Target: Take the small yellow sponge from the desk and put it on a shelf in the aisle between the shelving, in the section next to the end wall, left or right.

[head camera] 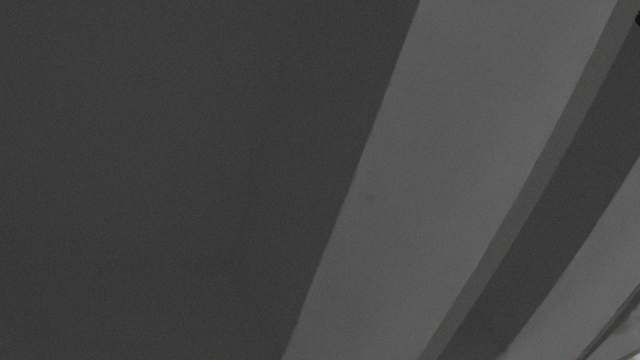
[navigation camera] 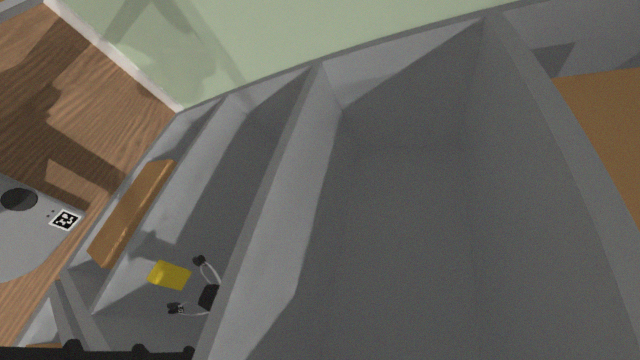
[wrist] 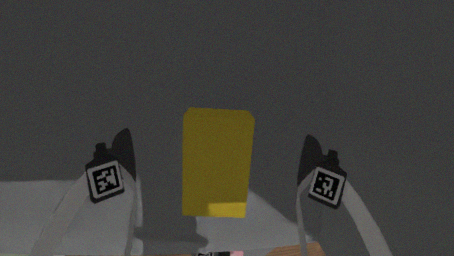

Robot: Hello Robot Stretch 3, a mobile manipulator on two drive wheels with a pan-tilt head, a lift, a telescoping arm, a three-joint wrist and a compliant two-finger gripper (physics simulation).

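Seen in the pictures: gripper, fingertip midpoint: (navigation camera: 183, 281); robot's base at its link origin: (navigation camera: 19, 198).
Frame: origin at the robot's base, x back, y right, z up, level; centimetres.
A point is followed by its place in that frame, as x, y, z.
The yellow sponge (navigation camera: 169, 275) {2.0, 36.4, 57.9} (wrist: 217, 172) sits inside a grey compartment of the shelving (navigation camera: 277, 235) {-14.7, 28.6, 99.1} (head camera: 440, 150) {-23.0, 30.3, 99.1}, low in the navigation view. My gripper (navigation camera: 187, 284) {2.2, 40.6, 59.7} (wrist: 218, 150) {2.2, 40.6, 59.7} is open, with its fingertips apart on either side of the sponge's line and a gap between each finger and the sponge. In the navigation view the fingers are just to the right of the sponge and point towards it. The sponge does not show in the head view, where grey boards fill the picture at close range. The desk does not show.
The green end wall (navigation camera: 200, 40) {-69.5, -5.3, 56.0} runs along the top of the navigation view. A brown box (navigation camera: 132, 215) {-10.2, 24.4, 33.9} lies in a neighbouring compartment, left of the sponge. My base (navigation camera: 30, 240) {9.5, 9.8, 16.0} is at the left edge on the wooden floor (navigation camera: 120, 95) {-56.0, -6.4, 0.0}. A shelving divider partly hides my wrist.
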